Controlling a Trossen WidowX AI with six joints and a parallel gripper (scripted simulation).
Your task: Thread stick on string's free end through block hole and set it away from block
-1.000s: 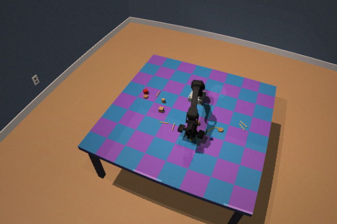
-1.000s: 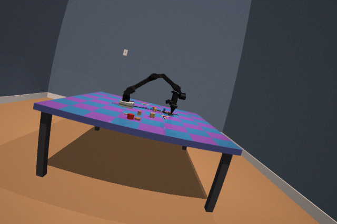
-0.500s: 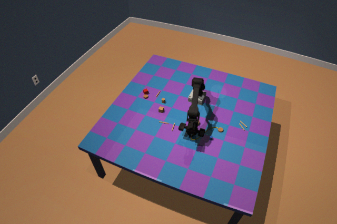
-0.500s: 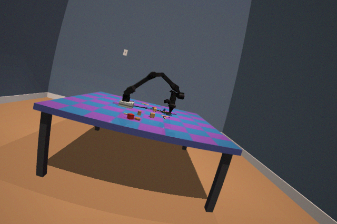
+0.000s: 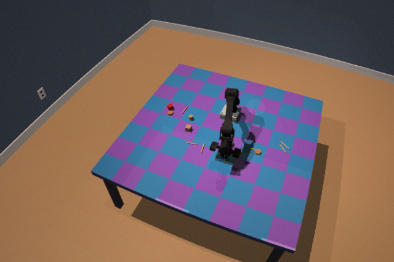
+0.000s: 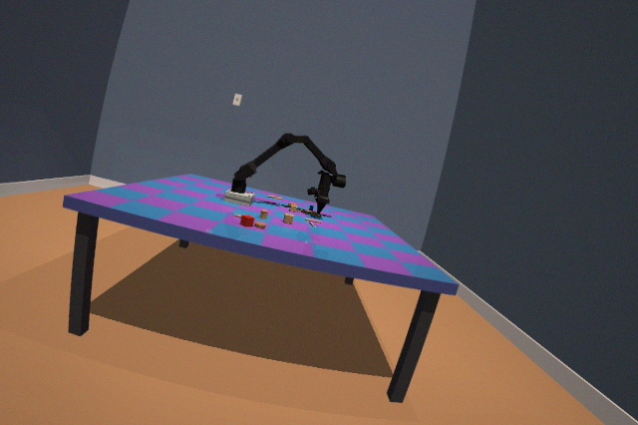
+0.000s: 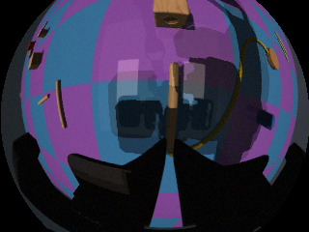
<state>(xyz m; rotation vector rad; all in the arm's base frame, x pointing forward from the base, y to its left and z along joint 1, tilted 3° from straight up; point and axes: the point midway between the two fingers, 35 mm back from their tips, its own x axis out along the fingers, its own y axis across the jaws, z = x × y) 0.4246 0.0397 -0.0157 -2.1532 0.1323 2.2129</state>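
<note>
Now: gripper tip 1 cm past the blue object and 14 cm to the right of it. The rest, counted from my gripper tip: wooden cylinder (29 cm behind, 31 cm to the right); thin wooden stick (2 cm behind); round wooden button (12 cm behind, 20 cm to the left, 1 cm below).
</note>
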